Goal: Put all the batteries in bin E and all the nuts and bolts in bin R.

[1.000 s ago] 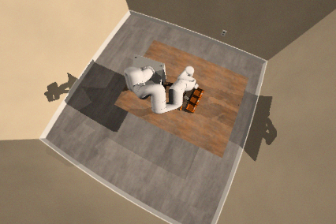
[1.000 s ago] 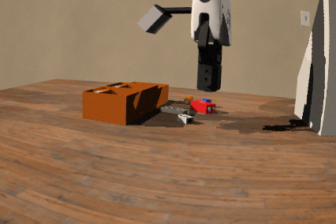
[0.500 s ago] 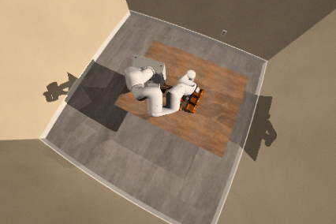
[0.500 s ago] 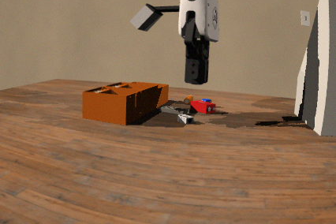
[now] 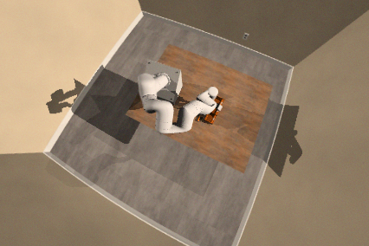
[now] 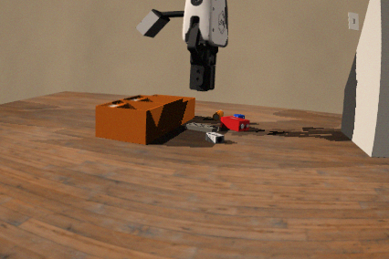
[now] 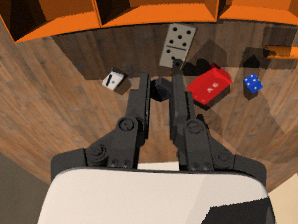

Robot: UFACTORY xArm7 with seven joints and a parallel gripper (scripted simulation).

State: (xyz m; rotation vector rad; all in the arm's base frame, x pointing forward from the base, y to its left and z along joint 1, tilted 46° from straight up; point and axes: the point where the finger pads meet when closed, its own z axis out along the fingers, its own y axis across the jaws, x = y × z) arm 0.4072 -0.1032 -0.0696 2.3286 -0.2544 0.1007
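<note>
The orange cylindrical battery is 2 cm behind my hand, 14 cm to the right of it and 8 cm below it. Also, from my hand: small black piece 2 cm below; then orange bin 8 cm ahead, 1 cm to the right, 7 cm below; then pale grey block 3 cm behind, 7 cm to the left, 8 cm below.
</note>
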